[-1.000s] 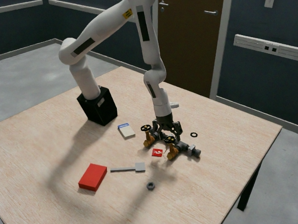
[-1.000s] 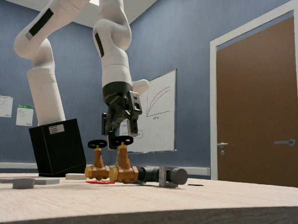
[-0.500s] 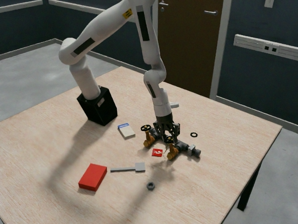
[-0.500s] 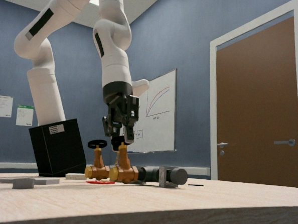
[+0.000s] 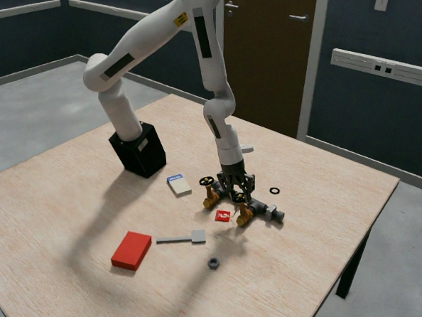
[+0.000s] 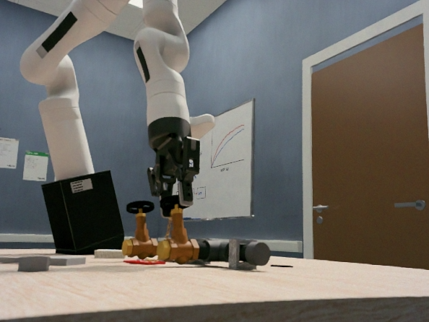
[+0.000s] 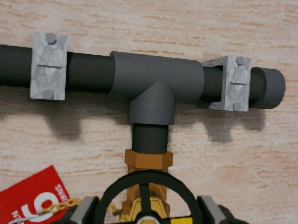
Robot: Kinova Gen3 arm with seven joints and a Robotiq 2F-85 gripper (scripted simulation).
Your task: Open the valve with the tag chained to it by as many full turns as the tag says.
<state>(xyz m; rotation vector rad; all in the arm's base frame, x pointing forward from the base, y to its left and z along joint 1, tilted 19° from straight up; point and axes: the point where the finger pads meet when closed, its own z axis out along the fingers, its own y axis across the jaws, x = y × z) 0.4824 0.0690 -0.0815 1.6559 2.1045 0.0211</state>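
Now: the red tag 6 cm behind my hand, 3 cm to the right of it and 10 cm below it. The rest, counted from my hand: red block (13 cm behind, 35 cm to the right, 8 cm below); then white card box (29 cm behind, 3 cm to the right, 9 cm below); then grey t-shaped tool (6 cm behind, 19 cm to the right, 9 cm below).
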